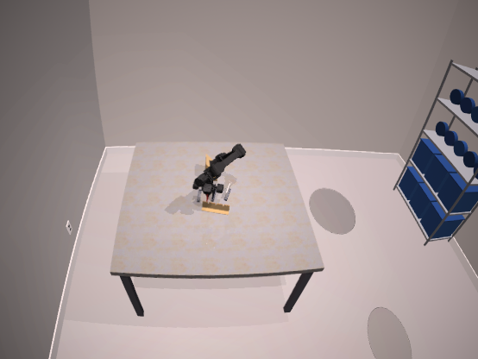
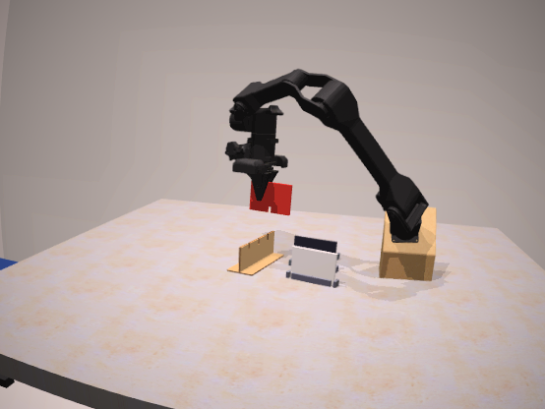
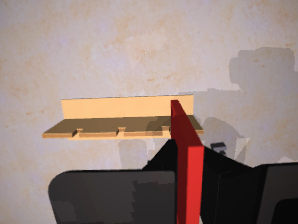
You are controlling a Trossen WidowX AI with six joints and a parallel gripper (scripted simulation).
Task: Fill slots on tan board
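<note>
Right now my gripper tip is 140 mm past the dark navy board, 60 mm to the right of it and 110 mm above it. Also, from my gripper tip: red board: 30 mm behind, 10 mm to the left; white board: 140 mm behind, 150 mm to the left, 110 mm below; tan board: 10 mm behind, 60 mm to the left, 110 mm below.
</note>
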